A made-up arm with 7 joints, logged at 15 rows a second.
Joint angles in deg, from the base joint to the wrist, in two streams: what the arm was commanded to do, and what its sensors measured. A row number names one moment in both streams.
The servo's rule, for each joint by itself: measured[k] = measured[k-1] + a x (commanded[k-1-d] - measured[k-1]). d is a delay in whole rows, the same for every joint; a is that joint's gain. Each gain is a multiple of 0.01, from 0.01 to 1. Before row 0 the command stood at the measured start. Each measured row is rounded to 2 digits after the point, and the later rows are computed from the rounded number. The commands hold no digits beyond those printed.
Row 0, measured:
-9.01 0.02 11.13 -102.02 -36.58 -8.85 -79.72
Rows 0 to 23, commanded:
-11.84 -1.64 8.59 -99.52 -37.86 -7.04 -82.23
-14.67 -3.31 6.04 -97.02 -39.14 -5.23 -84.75
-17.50 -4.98 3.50 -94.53 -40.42 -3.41 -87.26
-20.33 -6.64 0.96 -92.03 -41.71 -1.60 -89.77
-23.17 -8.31 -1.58 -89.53 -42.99 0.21 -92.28
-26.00 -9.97 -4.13 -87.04 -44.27 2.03 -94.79
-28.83 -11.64 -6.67 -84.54 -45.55 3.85 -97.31
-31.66 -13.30 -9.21 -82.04 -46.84 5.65 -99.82
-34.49 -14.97 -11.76 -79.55 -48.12 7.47 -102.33
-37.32 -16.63 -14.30 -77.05 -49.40 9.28 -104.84
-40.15 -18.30 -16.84 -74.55 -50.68 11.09 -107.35
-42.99 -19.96 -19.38 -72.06 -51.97 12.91 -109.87
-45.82 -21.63 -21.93 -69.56 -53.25 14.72 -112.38
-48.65 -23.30 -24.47 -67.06 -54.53 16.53 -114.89
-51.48 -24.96 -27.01 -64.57 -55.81 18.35 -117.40
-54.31 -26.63 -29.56 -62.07 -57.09 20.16 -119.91
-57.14 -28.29 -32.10 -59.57 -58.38 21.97 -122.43
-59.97 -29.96 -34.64 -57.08 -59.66 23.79 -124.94
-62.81 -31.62 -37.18 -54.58 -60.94 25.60 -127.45
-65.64 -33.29 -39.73 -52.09 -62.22 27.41 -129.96
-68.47 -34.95 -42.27 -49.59 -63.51 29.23 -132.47
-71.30 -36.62 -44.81 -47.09 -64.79 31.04 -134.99
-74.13 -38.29 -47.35 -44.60 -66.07 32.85 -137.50
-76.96 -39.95 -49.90 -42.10 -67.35 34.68 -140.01
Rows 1 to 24, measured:
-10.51 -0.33 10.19 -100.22 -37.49 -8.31 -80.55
-12.71 -0.96 8.65 -97.92 -38.66 -7.39 -81.94
-15.25 -1.80 6.74 -95.48 -39.91 -6.20 -83.70
-17.94 -2.82 4.60 -93.00 -41.19 -4.82 -85.70
-20.71 -3.97 2.31 -90.50 -42.47 -3.31 -87.87
-23.51 -5.23 -0.07 -88.01 -43.75 -1.71 -90.15
-26.33 -6.58 -2.51 -85.51 -45.03 -0.04 -92.51
-29.15 -7.99 -4.99 -83.01 -46.32 1.67 -94.92
-31.98 -9.46 -7.49 -80.52 -47.60 3.41 -97.37
-34.81 -10.97 -10.01 -78.02 -48.88 5.17 -99.84
-37.64 -12.51 -12.54 -75.52 -50.16 6.95 -102.32
-40.48 -14.07 -15.07 -73.03 -51.45 8.74 -104.81
-43.31 -15.66 -17.61 -70.53 -52.73 10.53 -107.31
-46.14 -17.26 -20.15 -68.03 -54.01 12.33 -109.81
-48.97 -18.88 -22.69 -65.54 -55.29 14.14 -112.31
-51.80 -20.51 -25.23 -63.04 -56.57 15.95 -114.82
-54.63 -22.14 -27.77 -60.54 -57.86 17.76 -117.33
-57.46 -23.78 -30.31 -58.05 -59.14 19.57 -119.84
-60.30 -25.43 -32.85 -55.55 -60.42 21.38 -122.35
-63.13 -27.08 -35.40 -53.06 -61.70 23.19 -124.86
-65.96 -28.73 -37.94 -50.56 -62.99 25.00 -127.37
-68.79 -30.39 -40.48 -48.06 -64.27 26.81 -129.88
-71.62 -32.05 -43.02 -45.57 -65.55 28.62 -132.39
-74.45 -33.71 -45.57 -43.07 -66.83 30.44 -134.90
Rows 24 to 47, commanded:
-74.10 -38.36 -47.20 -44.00 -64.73 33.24 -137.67
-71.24 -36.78 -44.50 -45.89 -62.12 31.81 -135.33
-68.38 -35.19 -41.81 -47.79 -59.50 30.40 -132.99
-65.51 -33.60 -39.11 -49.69 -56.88 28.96 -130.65
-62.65 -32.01 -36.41 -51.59 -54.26 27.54 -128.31
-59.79 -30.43 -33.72 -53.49 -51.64 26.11 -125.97
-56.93 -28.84 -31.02 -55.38 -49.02 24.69 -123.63
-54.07 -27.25 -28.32 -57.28 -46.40 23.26 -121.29
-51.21 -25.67 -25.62 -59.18 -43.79 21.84 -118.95
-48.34 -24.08 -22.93 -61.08 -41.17 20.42 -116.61
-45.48 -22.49 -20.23 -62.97 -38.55 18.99 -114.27
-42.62 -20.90 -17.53 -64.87 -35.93 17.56 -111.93
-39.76 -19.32 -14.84 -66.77 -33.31 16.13 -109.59
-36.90 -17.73 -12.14 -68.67 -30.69 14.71 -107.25
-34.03 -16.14 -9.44 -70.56 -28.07 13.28 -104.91
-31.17 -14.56 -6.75 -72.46 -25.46 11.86 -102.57
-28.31 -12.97 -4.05 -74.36 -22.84 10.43 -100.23
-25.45 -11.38 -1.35 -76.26 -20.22 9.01 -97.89
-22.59 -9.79 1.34 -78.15 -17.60 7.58 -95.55
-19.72 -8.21 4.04 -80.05 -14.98 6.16 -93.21
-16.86 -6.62 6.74 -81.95 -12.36 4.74 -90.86
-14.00 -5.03 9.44 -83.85 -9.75 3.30 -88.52
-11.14 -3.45 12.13 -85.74 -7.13 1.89 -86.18
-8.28 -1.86 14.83 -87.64 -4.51 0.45 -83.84
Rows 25 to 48, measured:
-74.26 -34.69 -46.17 -43.74 -65.34 31.28 -135.81
-72.66 -35.13 -45.55 -45.29 -63.05 31.44 -135.65
-70.39 -35.14 -44.17 -47.09 -60.53 31.13 -134.77
-67.80 -34.82 -42.30 -48.96 -57.94 30.48 -133.41
-65.07 -34.23 -40.12 -50.85 -55.33 29.60 -131.73
-62.27 -33.43 -37.75 -52.75 -52.71 28.55 -129.83
-59.44 -32.47 -35.26 -54.64 -50.09 27.39 -127.78
-56.59 -31.37 -32.69 -56.54 -47.47 26.15 -125.64
-53.74 -30.17 -30.07 -58.44 -44.86 24.86 -123.43
-50.88 -28.89 -27.43 -60.34 -42.24 23.53 -121.18
-48.02 -27.55 -24.77 -62.23 -39.62 22.17 -118.90
-45.16 -26.15 -22.09 -64.13 -37.00 20.79 -116.60
-42.30 -24.72 -19.41 -66.03 -34.38 19.39 -114.29
-39.44 -23.25 -16.72 -67.93 -31.76 17.99 -111.97
-36.57 -21.76 -14.03 -69.82 -29.14 16.58 -109.64
-33.71 -20.25 -11.34 -71.72 -26.53 15.16 -107.31
-30.85 -18.72 -8.64 -73.62 -23.91 13.74 -104.97
-27.99 -17.18 -5.94 -75.52 -21.29 12.32 -102.63
-25.13 -15.63 -3.25 -77.41 -18.67 10.90 -100.29
-22.26 -14.07 -0.55 -79.31 -16.05 9.48 -97.95
-19.40 -12.51 2.15 -81.21 -13.43 8.06 -95.61
-16.54 -10.94 4.85 -83.11 -10.82 6.63 -93.27
-13.68 -9.37 7.54 -85.00 -8.20 5.21 -90.93
-10.82 -7.79 10.24 -86.90 -5.58 3.78 -88.59

